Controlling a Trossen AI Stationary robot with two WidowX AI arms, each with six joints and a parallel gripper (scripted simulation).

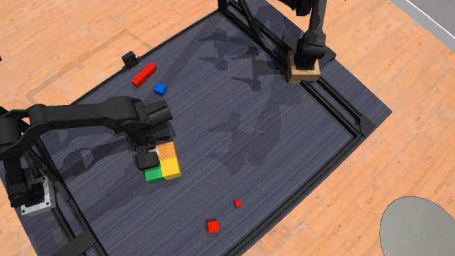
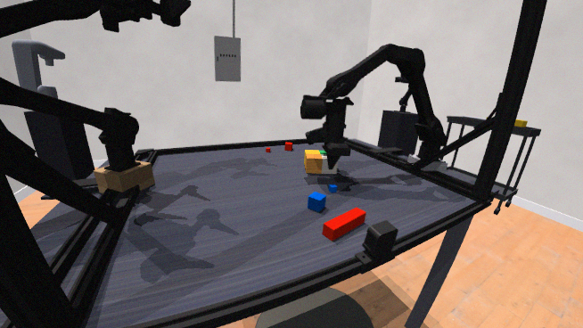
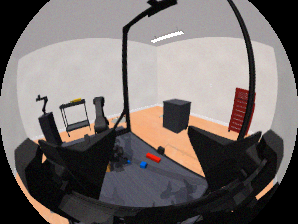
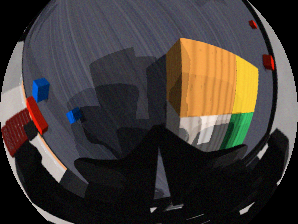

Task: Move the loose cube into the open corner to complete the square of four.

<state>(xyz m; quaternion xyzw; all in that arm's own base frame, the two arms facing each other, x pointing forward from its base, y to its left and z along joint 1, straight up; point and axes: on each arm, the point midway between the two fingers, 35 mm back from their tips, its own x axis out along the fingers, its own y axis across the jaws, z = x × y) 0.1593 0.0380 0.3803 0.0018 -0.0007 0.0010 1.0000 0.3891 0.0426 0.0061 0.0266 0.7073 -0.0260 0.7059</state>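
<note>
My right gripper is now 4 cm short of the white cube, 3 cm above it and 1 cm to the left of it. Also, from my right hand: green cube (9 cm ahead, 3 cm below, 2 cm to the right); orange cube (5 cm ahead, 4 cm to the left, 3 cm below); yellow cube (10 cm ahead, 3 cm to the left, 3 cm below).
</note>
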